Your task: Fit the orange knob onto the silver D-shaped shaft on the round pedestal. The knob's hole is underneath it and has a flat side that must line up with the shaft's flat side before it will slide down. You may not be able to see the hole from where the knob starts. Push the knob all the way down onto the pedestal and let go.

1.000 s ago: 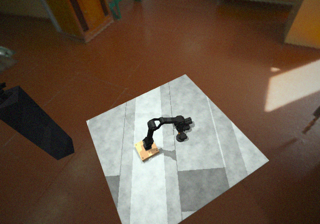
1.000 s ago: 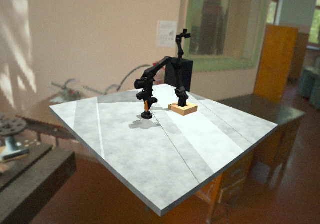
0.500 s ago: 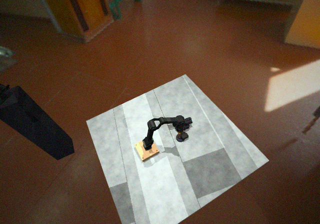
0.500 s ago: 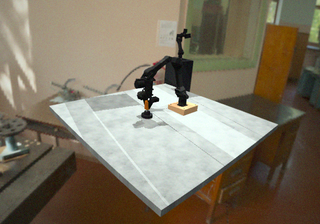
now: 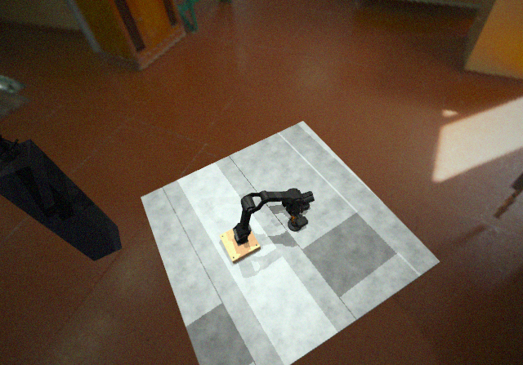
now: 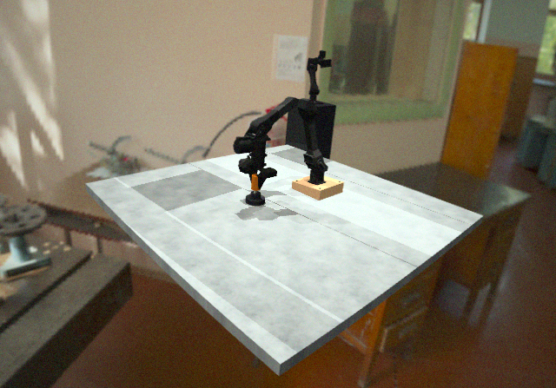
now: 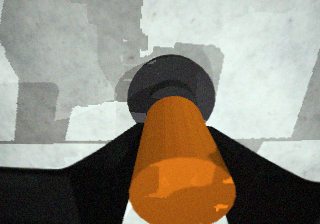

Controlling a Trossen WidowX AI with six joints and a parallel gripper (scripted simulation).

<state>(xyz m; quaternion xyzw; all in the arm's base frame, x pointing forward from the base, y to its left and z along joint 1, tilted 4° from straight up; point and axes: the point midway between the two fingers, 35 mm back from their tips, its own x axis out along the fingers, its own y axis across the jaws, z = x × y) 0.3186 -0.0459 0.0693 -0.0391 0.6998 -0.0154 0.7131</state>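
My gripper tip is 30 mm below the orange knob. From my gripper tip the other things lie so: dark round pedestal (40 mm below).
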